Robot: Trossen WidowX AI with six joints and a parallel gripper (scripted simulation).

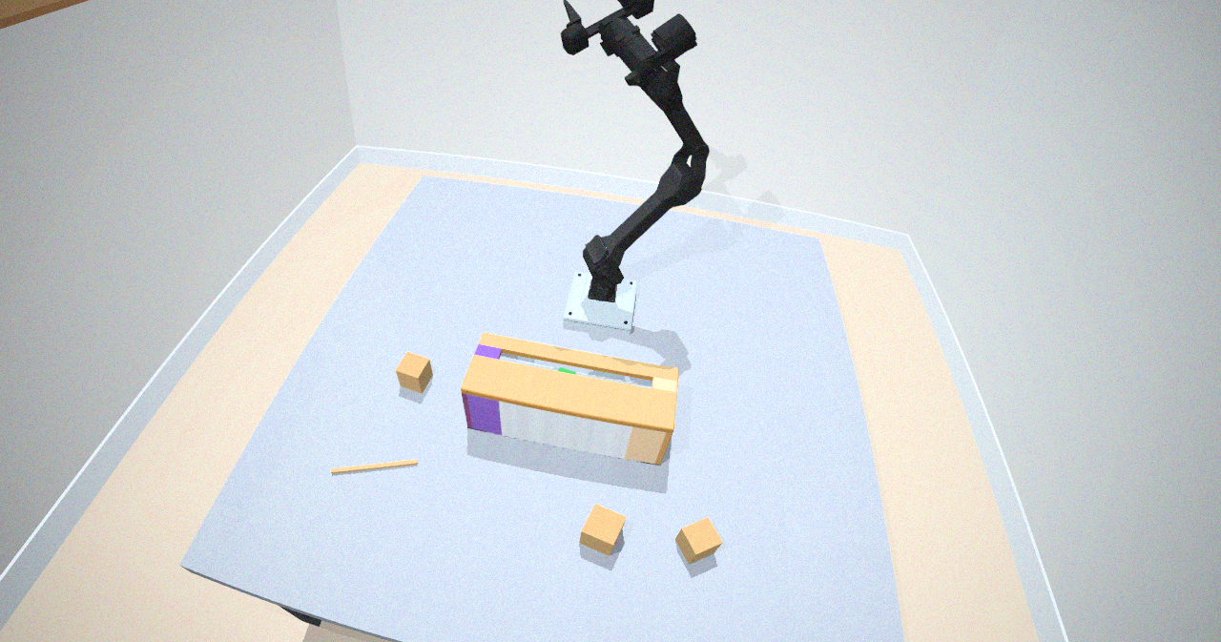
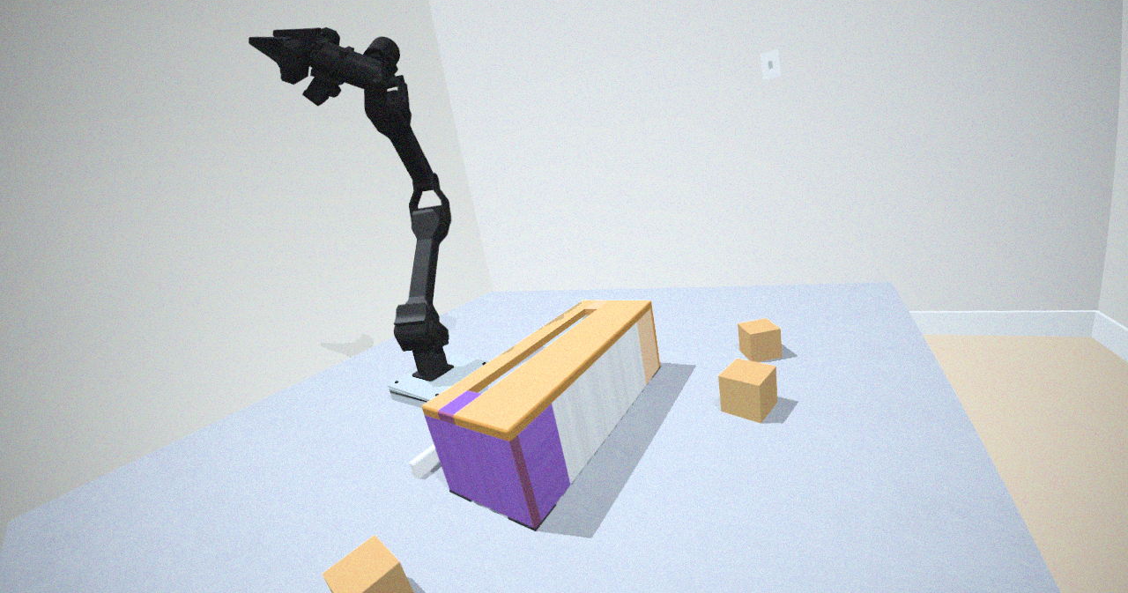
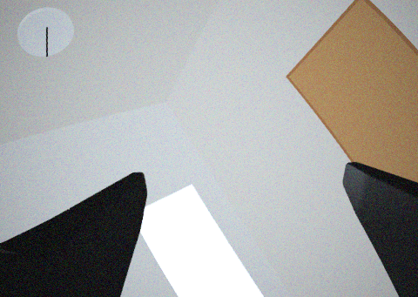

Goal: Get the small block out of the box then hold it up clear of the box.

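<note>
Right now my gripper tip is 40 cm short of the green block, 7 cm to the right of it and 62 cm above it. The rest, counted from my gripper tip: tan stick (62 cm ahead, 26 cm to the right, 70 cm below).
</note>
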